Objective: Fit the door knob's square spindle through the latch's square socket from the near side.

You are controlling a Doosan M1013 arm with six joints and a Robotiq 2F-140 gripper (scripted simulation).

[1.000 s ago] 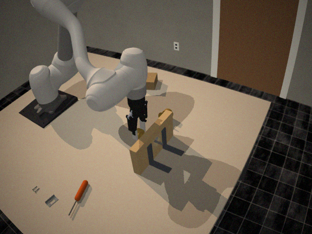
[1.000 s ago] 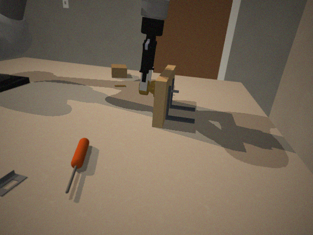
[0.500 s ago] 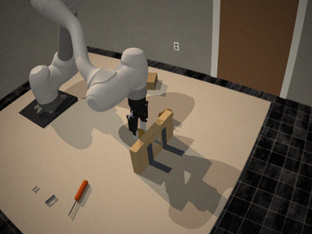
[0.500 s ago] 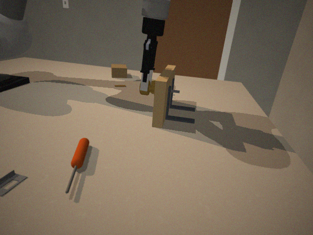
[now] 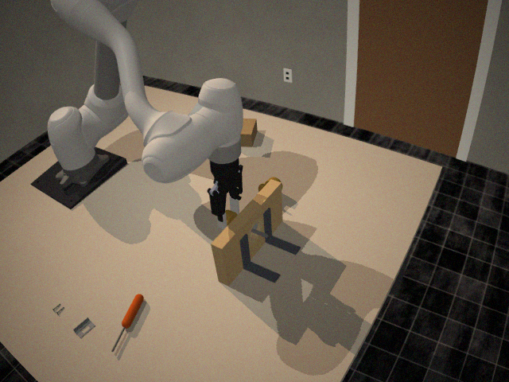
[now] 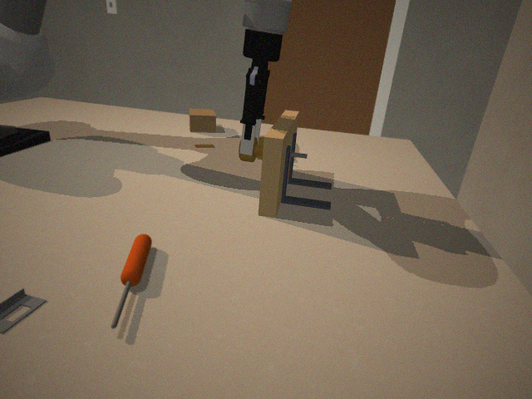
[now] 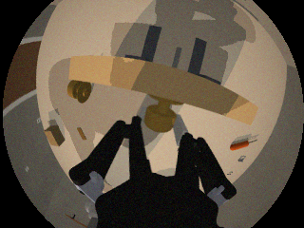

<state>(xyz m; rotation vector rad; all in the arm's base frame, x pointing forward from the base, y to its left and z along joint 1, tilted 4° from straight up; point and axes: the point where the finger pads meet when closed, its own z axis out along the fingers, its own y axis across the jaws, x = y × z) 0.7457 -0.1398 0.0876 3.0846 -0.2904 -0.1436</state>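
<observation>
The latch socket lies 70 mm ahead of my hand, 30 mm below it and 10 mm to the right of it. Also, from my hand: brass round piece (240 mm to the left, 90 mm below, 40 mm ahead); upright wooden board (70 mm ahead, 30 mm below, 10 mm to the right); brass door knob (40 mm ahead, 30 mm below, 10 mm to the right).
</observation>
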